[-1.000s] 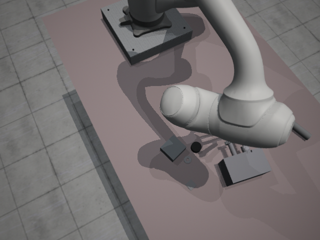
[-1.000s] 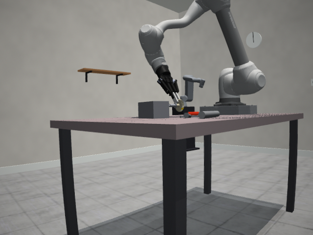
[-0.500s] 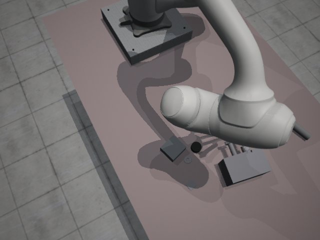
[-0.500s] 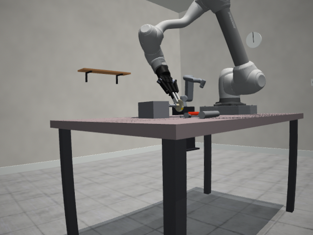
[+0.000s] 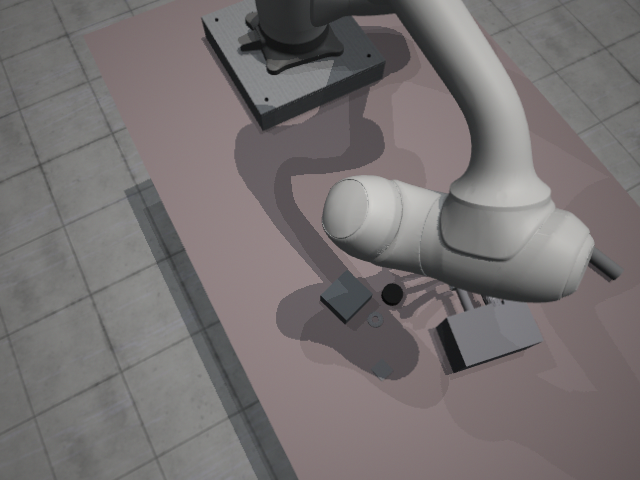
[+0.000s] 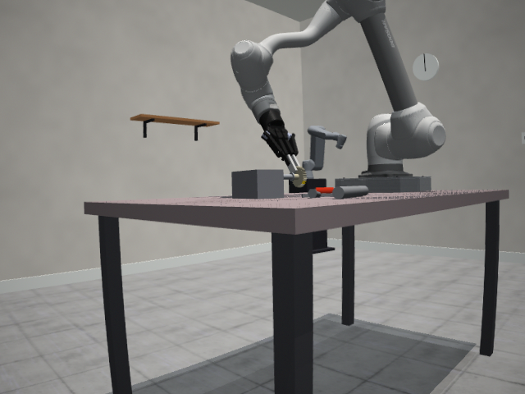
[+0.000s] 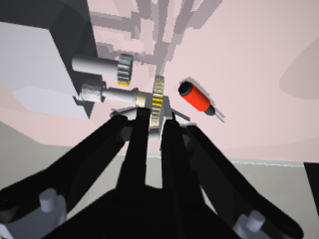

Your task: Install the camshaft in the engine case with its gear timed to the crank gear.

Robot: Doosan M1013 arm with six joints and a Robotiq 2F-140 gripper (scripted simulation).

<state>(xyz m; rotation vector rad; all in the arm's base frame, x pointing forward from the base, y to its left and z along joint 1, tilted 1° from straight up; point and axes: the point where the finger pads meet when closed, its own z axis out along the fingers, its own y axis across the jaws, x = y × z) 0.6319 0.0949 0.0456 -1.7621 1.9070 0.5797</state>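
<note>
Right now my hand is 40 mm short of the small crank gear, 40 mm above it and 20 mm to the left of it. Round my hand: flat grey bar (140 mm to the left, 100 mm below, 10 mm behind); red-handled screwdriver (100 mm to the left, 90 mm below, 90 mm behind); black disc (130 mm to the right, 90 mm below).
</note>
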